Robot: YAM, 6 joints.
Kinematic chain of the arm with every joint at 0, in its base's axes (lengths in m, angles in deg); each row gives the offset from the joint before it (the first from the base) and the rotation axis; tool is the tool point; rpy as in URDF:
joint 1: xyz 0 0 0.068 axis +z
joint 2: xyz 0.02 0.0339 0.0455 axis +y
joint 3: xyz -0.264 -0.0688 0 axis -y
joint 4: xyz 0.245 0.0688 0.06 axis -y
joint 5: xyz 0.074 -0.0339 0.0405 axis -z
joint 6: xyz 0.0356 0 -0.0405 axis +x
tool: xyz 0 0 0 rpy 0 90 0
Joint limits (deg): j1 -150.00..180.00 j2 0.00..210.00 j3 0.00..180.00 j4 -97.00..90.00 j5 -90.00..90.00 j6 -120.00..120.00
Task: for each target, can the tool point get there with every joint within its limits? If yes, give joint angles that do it. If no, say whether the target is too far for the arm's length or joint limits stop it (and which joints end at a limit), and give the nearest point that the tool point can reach.
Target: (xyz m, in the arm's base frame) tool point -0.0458 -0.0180 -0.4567
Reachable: no: joint limits stop it (at a limit: joint 1, joint 2) | nearest point -0.0861 -0.0478 -0.3476 | short by 0.120 m
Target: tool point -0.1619 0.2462 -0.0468
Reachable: yes | joints 129.09 141.49 39.38 51.39 56.27 -24.77
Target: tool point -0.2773 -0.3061 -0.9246
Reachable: no: too far | nearest point -0.2103 -0.2321 -0.3745 | short by 0.559 m
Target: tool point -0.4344 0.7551 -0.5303
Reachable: no: too far | nearest point -0.2634 0.4578 -0.2483 | short by 0.444 m
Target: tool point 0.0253 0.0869 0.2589
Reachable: yes | joints 86.38 42.79 44.63 -81.20 33.81 -45.13
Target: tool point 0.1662 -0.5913 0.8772
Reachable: no: too far | nearest point 0.1094 -0.3892 0.6074 | short by 0.342 m
